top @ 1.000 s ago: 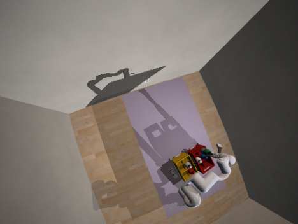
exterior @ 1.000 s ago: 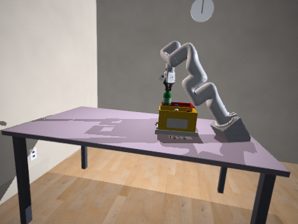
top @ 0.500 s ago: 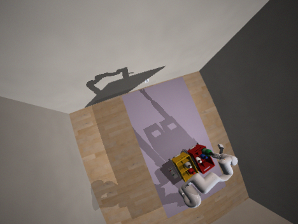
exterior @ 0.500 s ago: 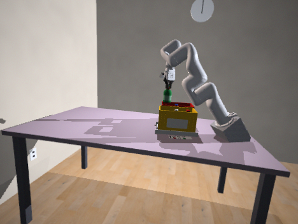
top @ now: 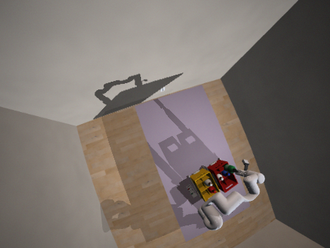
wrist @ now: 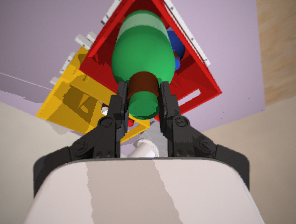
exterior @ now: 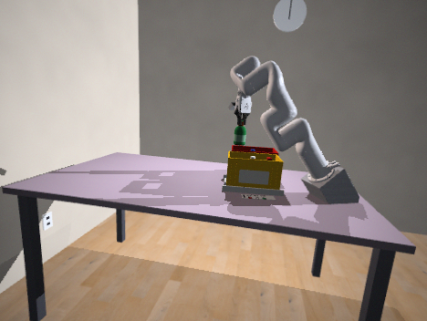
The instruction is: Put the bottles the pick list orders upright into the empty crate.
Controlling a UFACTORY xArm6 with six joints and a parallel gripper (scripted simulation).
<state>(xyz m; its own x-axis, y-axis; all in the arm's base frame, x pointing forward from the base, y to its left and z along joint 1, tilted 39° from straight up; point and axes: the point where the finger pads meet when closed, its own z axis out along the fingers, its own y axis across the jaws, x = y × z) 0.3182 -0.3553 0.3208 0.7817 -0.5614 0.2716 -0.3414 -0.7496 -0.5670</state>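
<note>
Now: the green-label bottle 7 cm below my hand. Round my hand: red crate: 25 cm below, 10 cm behind, 1 cm to the left; then blue-label bottle: 25 cm below, 8 cm behind, 3 cm to the right; then white bottle: 25 cm below, 19 cm to the left, 15 cm behind.
</note>
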